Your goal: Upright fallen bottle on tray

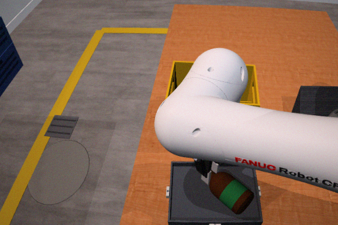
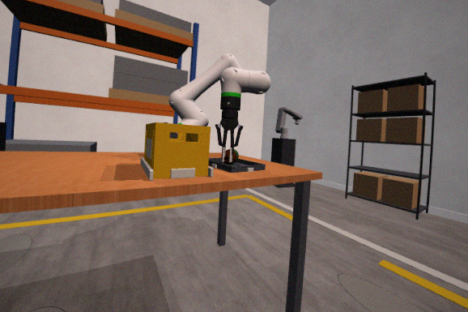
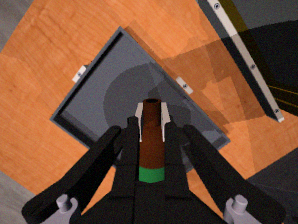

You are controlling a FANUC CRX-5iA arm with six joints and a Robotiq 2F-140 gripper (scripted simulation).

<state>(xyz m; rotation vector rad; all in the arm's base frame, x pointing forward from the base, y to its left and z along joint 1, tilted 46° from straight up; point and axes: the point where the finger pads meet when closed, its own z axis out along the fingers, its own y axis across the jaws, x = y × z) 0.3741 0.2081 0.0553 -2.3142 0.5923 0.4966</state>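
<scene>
Now: the bottle 50 mm behind my hand, 30 mm to the left of it and 20 mm below it. Round my hand: yellow crate (250 mm to the right, 30 mm ahead, 20 mm above); tray (50 mm below, 40 mm to the left, 20 mm behind).
</scene>
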